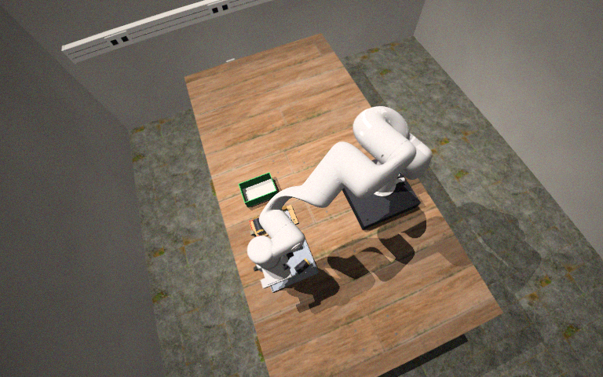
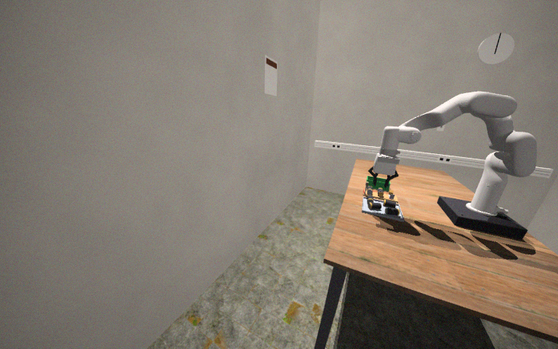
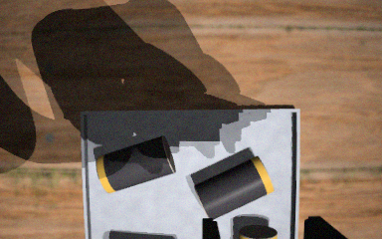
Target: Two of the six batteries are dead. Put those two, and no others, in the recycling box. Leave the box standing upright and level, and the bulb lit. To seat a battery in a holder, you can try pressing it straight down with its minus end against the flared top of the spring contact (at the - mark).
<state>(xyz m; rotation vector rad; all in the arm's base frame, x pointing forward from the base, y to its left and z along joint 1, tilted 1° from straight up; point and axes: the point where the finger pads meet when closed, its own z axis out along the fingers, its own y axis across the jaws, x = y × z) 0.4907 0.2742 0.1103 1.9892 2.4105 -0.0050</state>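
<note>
Now: hand 30 mm past the grey tray, 30 mm to the left of it and 150 mm above it. Also, from my hand: green recycling box (50 mm ahead, 360 mm to the right, 140 mm below).
</note>
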